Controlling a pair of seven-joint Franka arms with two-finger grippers.
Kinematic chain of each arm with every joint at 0, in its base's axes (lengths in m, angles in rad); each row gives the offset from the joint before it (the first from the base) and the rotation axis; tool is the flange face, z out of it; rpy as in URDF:
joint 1: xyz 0 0 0.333 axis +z
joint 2: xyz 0 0 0 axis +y
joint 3: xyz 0 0 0.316 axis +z
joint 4: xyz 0.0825 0 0 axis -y
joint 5: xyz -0.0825 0 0.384 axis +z
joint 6: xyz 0 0 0 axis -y
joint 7: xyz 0.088 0 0 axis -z
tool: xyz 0 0 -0.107 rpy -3.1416 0 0
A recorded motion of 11 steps. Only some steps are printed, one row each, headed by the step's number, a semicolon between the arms.
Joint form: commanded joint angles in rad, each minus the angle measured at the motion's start. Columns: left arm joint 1, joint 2, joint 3, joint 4, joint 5, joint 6, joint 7; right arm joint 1, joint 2, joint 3, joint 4, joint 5, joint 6, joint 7.
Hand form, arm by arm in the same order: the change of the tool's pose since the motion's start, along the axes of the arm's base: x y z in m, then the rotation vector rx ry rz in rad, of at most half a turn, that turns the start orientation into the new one. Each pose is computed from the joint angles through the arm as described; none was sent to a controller.
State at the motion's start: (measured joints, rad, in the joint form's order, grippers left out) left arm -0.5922 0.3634 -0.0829 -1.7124 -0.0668 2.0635 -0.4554; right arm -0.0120 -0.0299 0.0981 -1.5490 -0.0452 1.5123 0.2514
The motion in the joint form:
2: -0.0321 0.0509 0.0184 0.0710 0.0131 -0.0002 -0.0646; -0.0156 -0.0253 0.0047 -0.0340 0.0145 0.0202 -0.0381
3: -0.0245 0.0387 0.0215 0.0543 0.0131 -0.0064 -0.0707; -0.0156 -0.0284 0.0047 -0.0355 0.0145 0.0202 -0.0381
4: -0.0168 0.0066 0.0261 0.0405 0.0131 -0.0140 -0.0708; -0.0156 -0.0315 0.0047 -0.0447 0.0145 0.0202 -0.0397
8: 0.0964 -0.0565 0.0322 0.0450 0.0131 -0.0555 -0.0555; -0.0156 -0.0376 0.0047 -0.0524 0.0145 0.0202 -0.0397
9: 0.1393 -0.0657 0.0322 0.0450 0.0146 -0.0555 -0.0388; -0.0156 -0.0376 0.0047 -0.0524 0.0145 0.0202 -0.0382
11: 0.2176 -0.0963 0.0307 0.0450 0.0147 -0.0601 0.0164; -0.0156 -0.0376 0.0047 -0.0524 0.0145 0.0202 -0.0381
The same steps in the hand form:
2: 0.0084 -0.0177 -0.0009 0.0027 -0.0207 0.0451; -0.0057 -0.0039 -0.0007 0.0125 -0.0087 0.0286
3: 0.0089 -0.0095 -0.0012 0.0114 -0.0133 0.0606; -0.0066 -0.0038 0.0003 0.0123 -0.0103 0.0286
4: 0.0093 -0.0003 0.0128 0.0072 -0.0234 0.0719; -0.0077 -0.0038 -0.0024 0.0116 -0.0042 0.0301
8: 0.0464 0.0679 0.0525 -0.0040 -0.0475 0.1732; -0.0097 -0.0038 -0.0028 0.0109 -0.0026 0.0300
9: 0.0596 0.0926 0.0585 -0.0073 -0.0574 0.1989; -0.0097 -0.0038 -0.0028 0.0109 -0.0027 0.0285
11: 0.0784 0.1387 0.0779 -0.0188 -0.0847 0.2206; -0.0097 -0.0038 -0.0028 0.0109 -0.0027 0.0284

